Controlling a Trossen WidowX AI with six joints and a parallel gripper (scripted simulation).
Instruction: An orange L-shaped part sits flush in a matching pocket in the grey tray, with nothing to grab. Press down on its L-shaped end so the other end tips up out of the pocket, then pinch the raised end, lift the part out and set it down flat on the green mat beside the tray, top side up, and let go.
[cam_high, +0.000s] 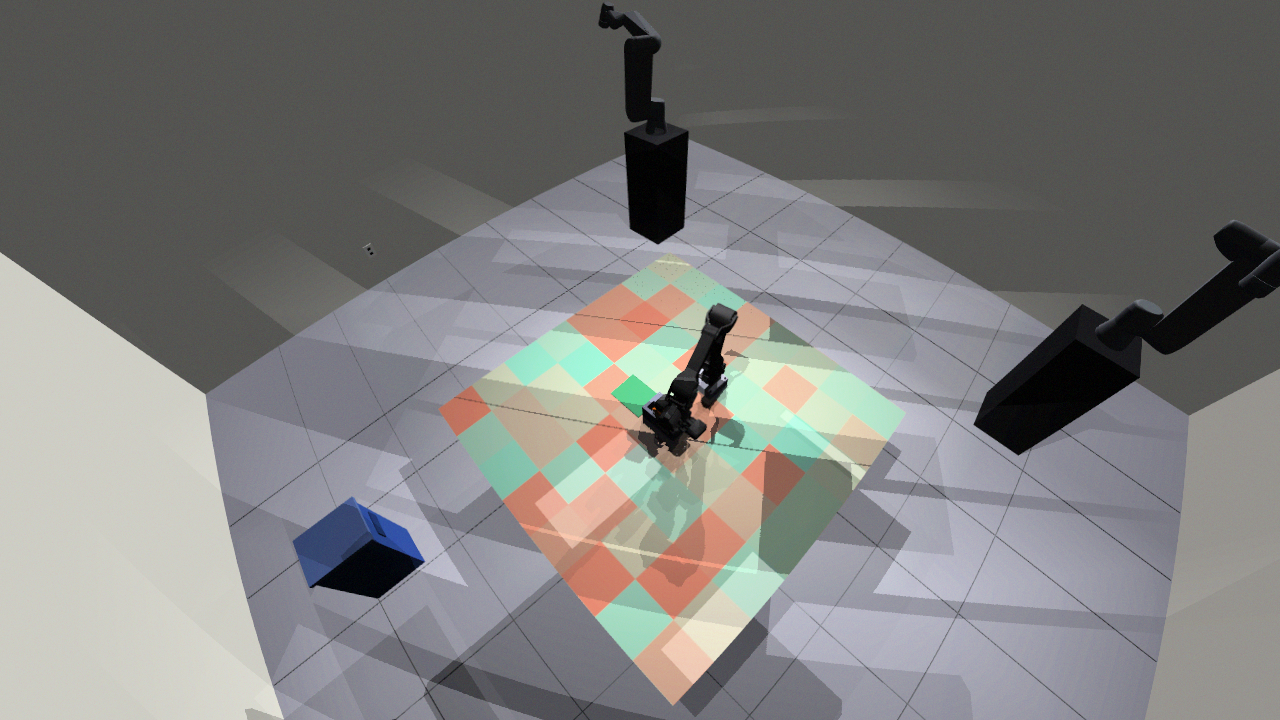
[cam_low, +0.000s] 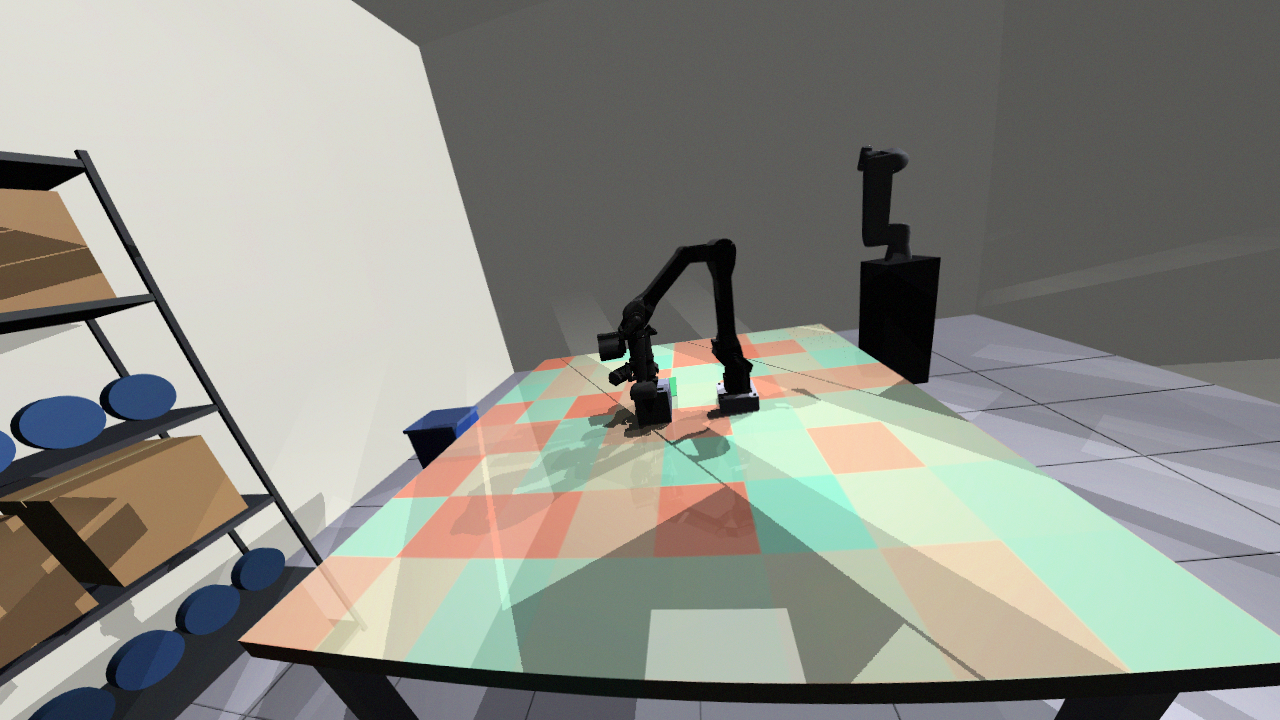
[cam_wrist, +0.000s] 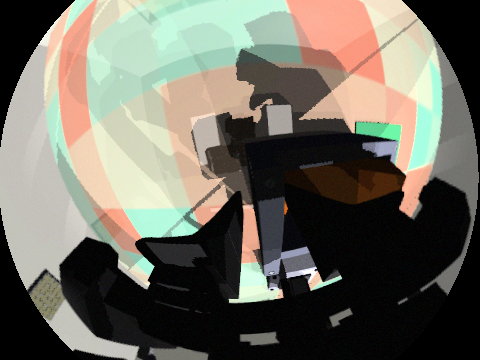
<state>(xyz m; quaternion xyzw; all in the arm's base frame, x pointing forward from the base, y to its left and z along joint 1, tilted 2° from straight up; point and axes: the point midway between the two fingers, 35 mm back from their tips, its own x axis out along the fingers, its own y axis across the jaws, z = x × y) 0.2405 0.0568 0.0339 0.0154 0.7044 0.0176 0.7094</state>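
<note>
The orange L-shaped part is 10 mm behind my gripper tip and 40 mm to the right of it. Also, from my gripper tip: green mat (10 mm behind, 220 mm to the right, 60 mm below); grey tray (10 mm behind, 70 mm to the right, 50 mm below).
</note>
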